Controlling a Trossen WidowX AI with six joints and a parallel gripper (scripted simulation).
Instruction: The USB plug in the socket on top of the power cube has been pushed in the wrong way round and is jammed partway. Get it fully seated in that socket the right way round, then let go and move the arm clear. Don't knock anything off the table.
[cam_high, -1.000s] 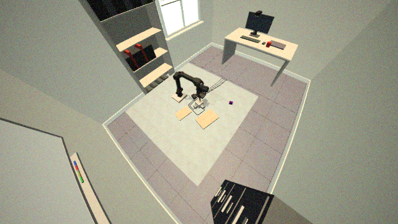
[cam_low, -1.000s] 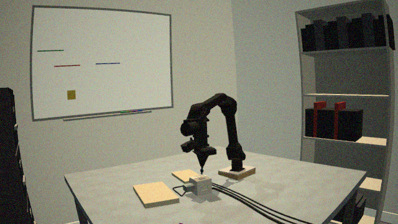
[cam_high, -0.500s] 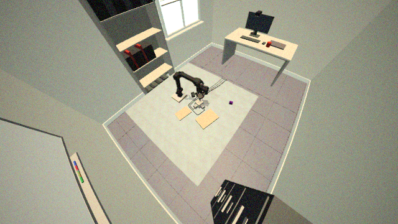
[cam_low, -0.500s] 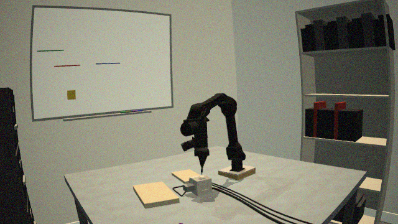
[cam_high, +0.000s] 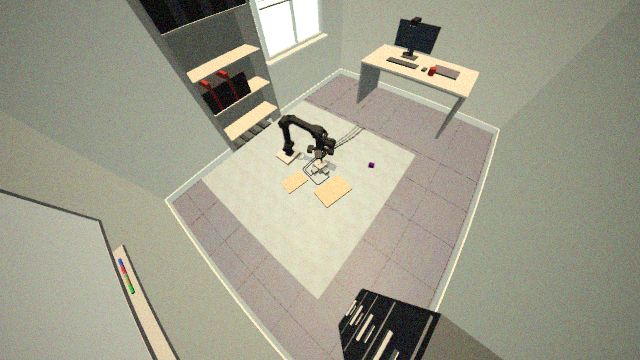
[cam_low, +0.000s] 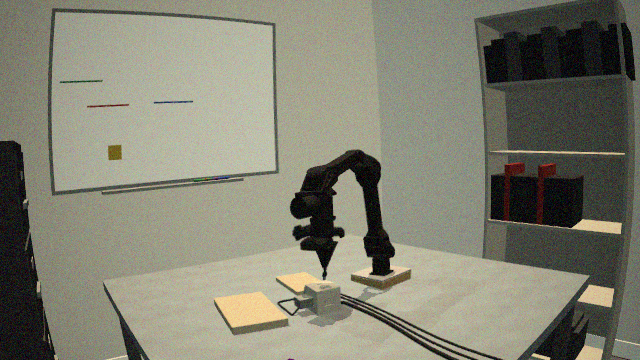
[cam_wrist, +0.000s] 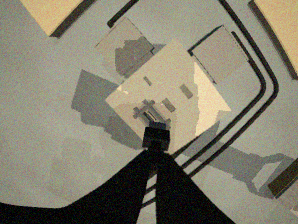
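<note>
Right now the dark USB plug is 2 cm below my gripper tip. Round my gripper tip: purple cube: 35 cm ahead, 19 cm to the left, 12 cm below.
</note>
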